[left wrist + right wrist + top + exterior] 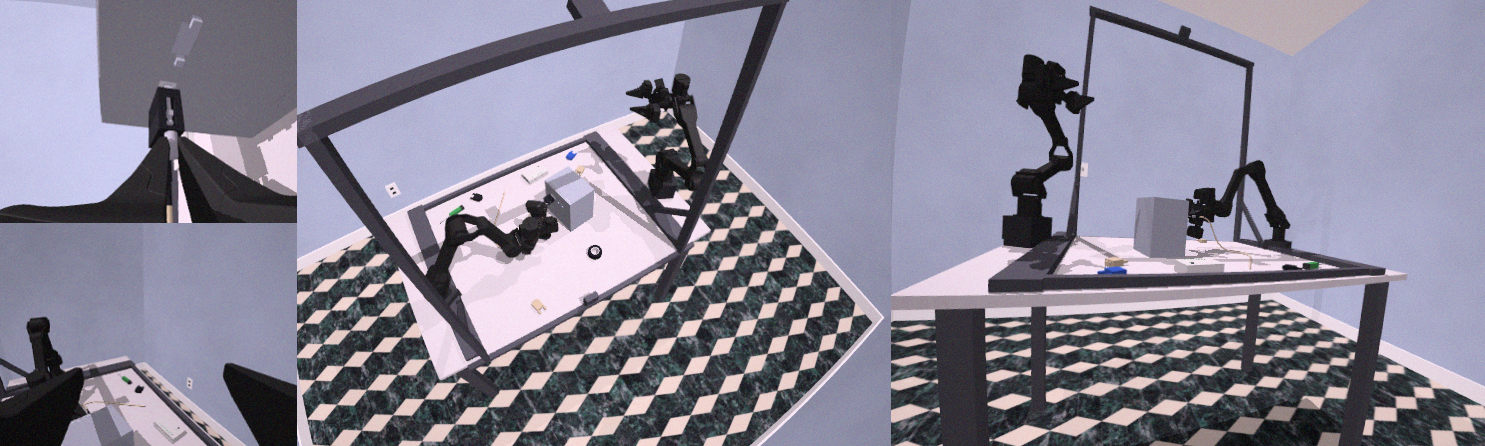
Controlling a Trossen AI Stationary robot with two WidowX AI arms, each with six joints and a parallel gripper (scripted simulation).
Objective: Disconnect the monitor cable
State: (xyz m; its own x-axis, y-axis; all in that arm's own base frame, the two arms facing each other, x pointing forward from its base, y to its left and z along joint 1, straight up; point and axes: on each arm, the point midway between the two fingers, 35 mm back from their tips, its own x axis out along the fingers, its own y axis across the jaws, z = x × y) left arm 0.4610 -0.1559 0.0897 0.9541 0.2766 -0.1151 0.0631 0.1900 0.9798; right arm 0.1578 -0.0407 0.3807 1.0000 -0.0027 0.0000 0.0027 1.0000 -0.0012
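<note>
Right now the grey box is 3 cm ahead of my left hand, 13 cm to the right of it and 4 cm below it.
</note>
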